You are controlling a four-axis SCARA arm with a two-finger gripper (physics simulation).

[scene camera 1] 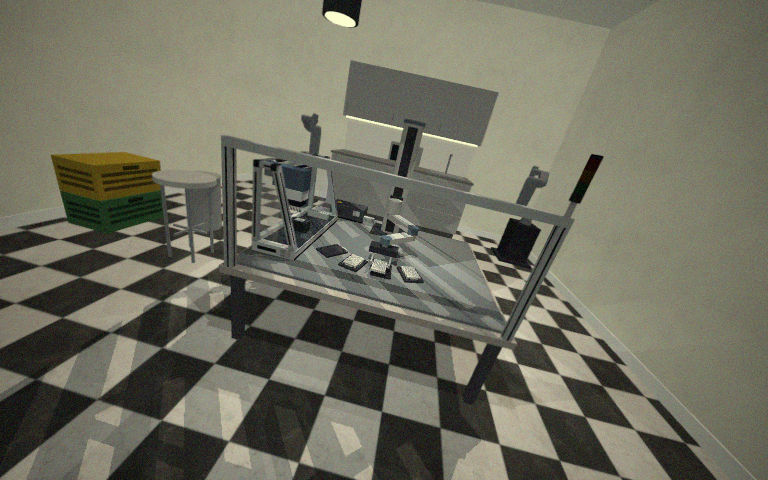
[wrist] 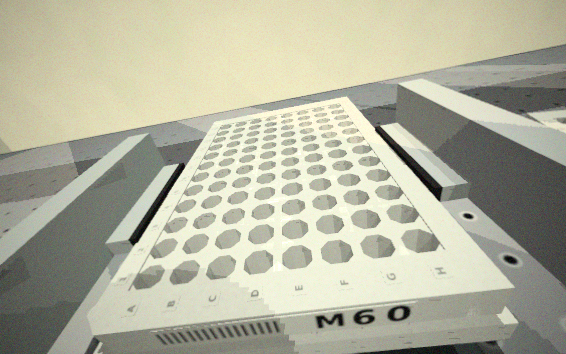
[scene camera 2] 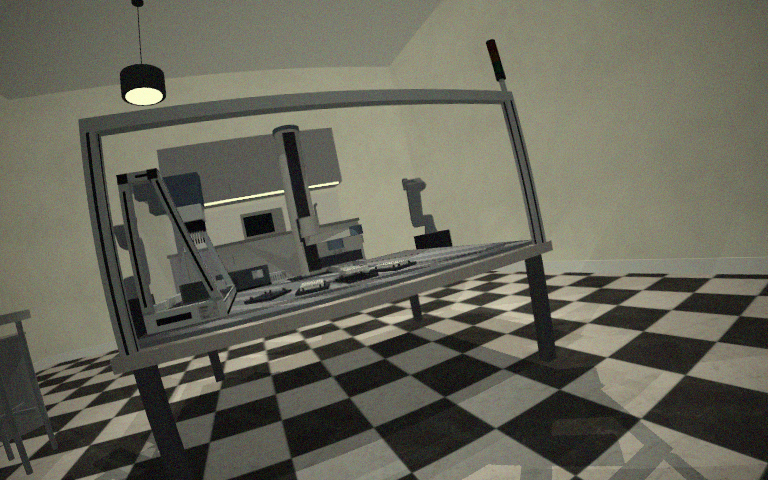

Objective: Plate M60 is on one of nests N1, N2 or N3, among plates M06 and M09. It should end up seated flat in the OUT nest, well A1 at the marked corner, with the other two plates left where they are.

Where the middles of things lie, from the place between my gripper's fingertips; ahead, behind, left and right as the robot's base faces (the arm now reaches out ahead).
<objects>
My gripper is now 28 cm short of the signal tower [scene camera 1: 594, 161], 69 cm to the right of it and 67 cm below it.
</objects>
